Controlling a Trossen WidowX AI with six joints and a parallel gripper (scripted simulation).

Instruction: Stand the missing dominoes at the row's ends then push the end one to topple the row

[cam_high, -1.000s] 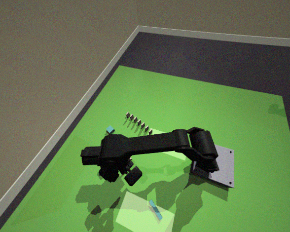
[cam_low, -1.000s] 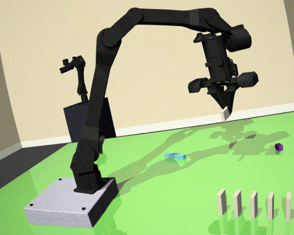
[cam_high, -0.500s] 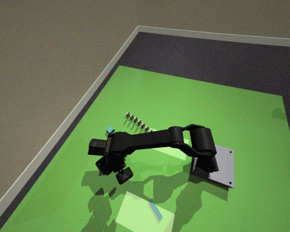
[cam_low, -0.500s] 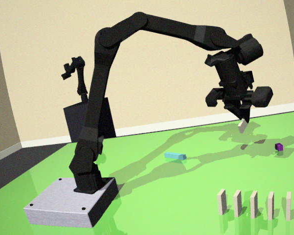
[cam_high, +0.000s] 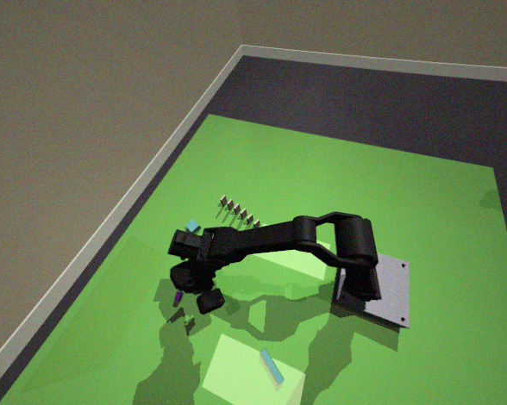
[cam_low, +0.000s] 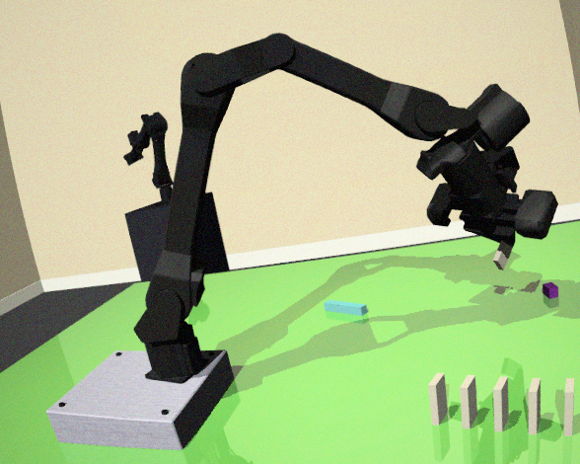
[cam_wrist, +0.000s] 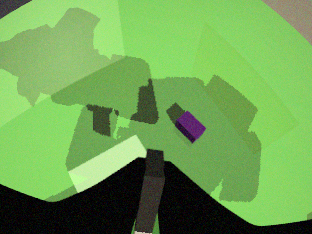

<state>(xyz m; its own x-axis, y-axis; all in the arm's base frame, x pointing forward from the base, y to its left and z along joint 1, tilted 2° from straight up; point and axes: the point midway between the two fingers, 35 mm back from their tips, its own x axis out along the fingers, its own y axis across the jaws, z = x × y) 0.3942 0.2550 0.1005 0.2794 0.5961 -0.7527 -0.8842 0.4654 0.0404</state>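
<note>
The purple cube lies 9 cm below my gripper tip, 6 cm ahead of it and 4 cm to the left of it. The rest, counted from my gripper tip: cyan block 18 cm ahead, 17 cm to the right, 9 cm below; long cyan bar 29 cm behind, 10 cm below, 3 cm to the left.
</note>
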